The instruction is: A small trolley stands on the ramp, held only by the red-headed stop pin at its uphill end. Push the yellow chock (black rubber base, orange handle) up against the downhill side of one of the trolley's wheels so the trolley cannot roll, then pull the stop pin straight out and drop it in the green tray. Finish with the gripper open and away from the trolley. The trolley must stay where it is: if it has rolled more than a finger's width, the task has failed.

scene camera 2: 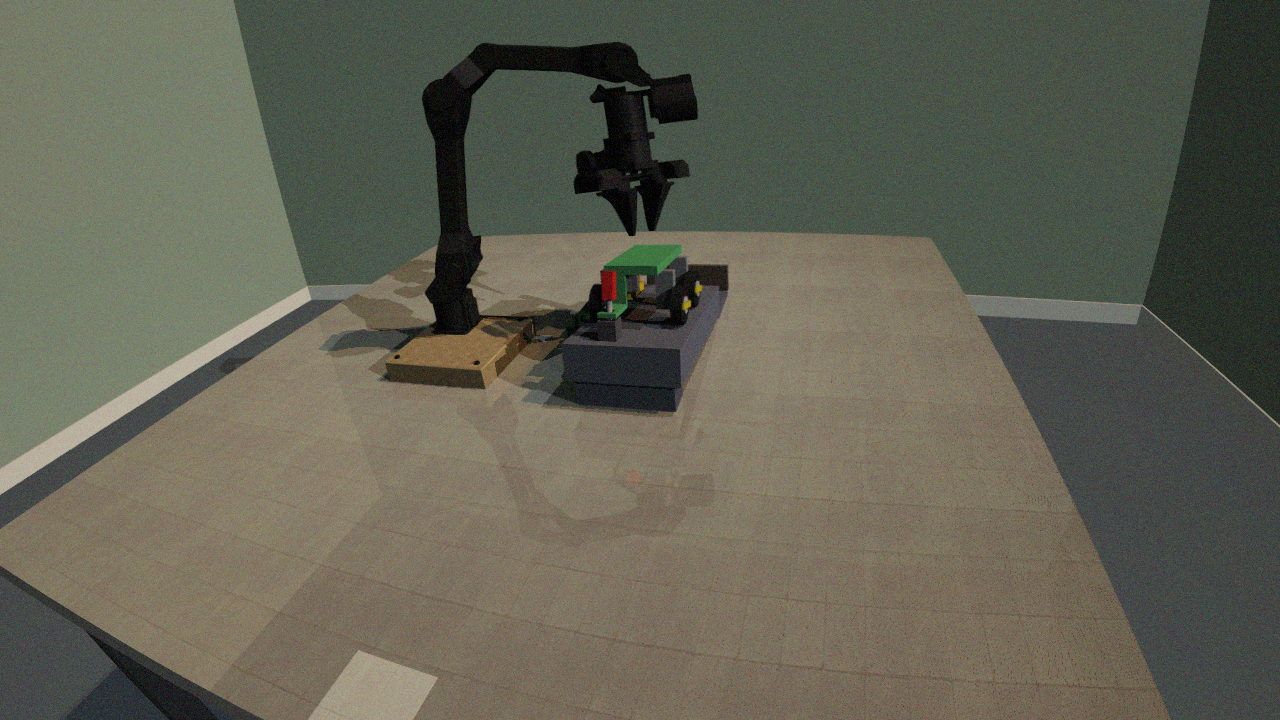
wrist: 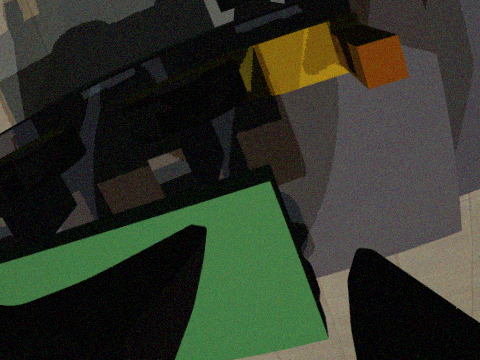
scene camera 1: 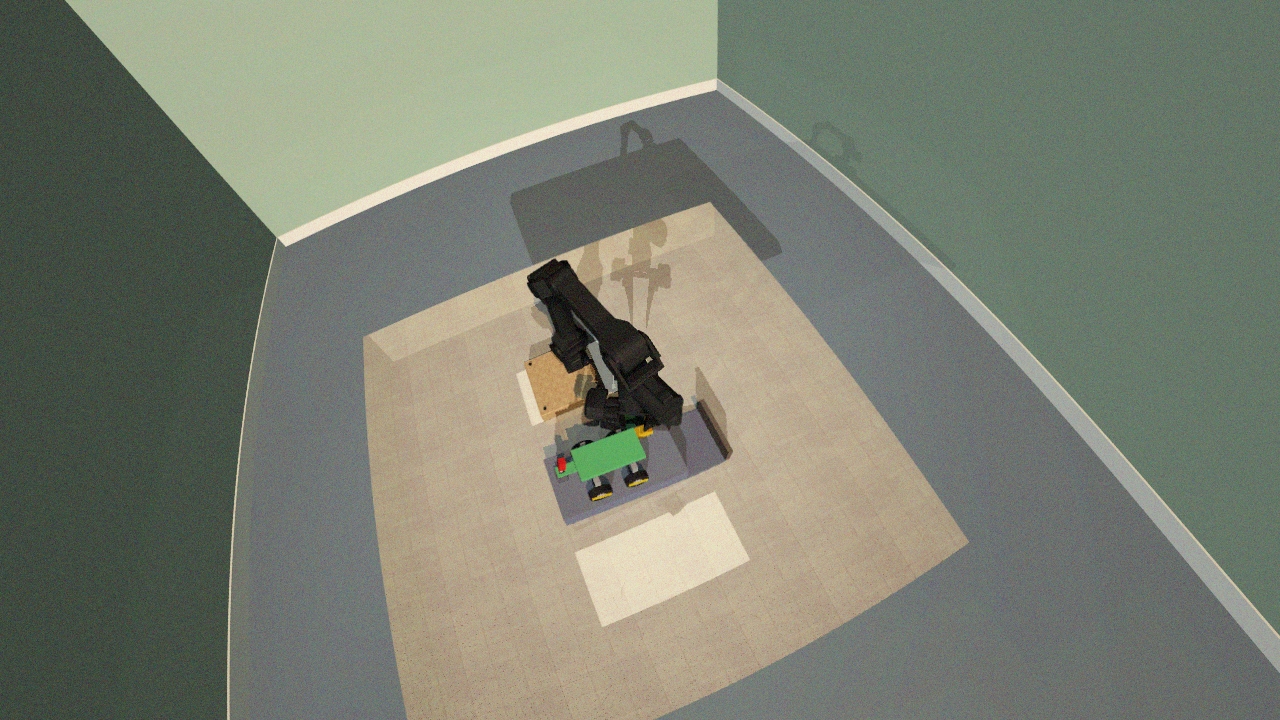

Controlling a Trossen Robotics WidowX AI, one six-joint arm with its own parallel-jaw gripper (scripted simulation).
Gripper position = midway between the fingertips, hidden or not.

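The gripper (scene camera 2: 642, 233) appears again in scene camera 1 (scene camera 1: 634, 429) and in the wrist view (wrist: 280, 254). A trolley (scene camera 2: 677, 288) is part of the scene too, visible also in scene camera 1 (scene camera 1: 591, 459) and in the wrist view (wrist: 256, 288). There is a grey ramp (scene camera 1: 663, 463), which the wrist view (wrist: 375, 168) shows as well, and there is a yellow chock (wrist: 329, 48).
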